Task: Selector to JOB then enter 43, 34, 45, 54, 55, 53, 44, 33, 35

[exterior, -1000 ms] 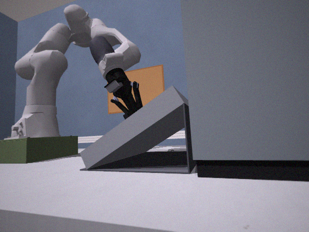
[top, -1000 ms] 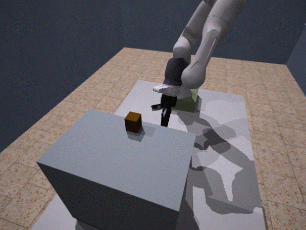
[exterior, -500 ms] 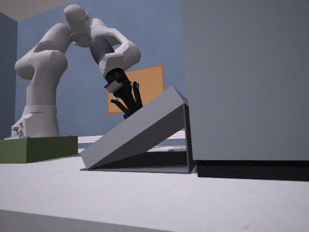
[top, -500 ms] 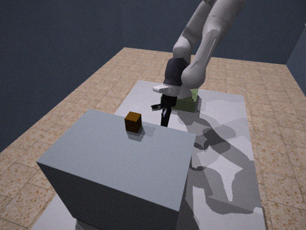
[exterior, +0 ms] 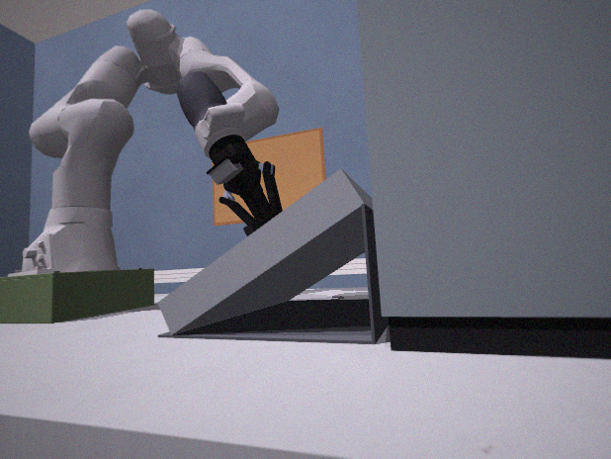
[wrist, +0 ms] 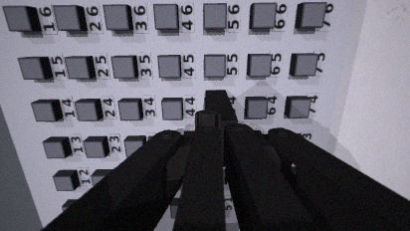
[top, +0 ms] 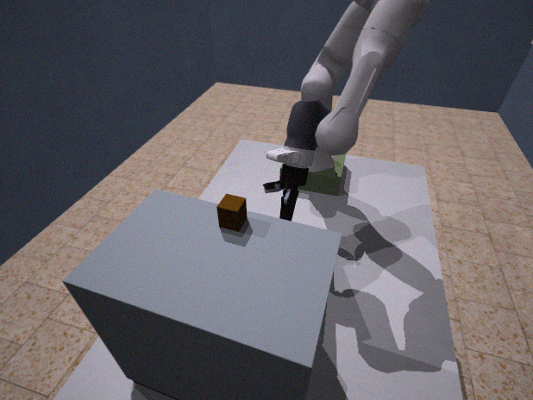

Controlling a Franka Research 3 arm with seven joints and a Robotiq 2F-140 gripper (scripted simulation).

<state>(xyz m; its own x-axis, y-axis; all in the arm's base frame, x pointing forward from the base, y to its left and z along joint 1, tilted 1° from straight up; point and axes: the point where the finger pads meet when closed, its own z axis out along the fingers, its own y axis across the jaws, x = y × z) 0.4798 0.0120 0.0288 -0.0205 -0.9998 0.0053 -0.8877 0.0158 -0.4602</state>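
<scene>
My gripper is now 2 cm short of the key 54 and 3 cm above it. Round my hand: key 55 (2 cm ahead, 3 cm to the right, 3 cm below); key 64 (1 cm behind, 5 cm below); key 44 (5 cm ahead, 1 cm below).
</scene>
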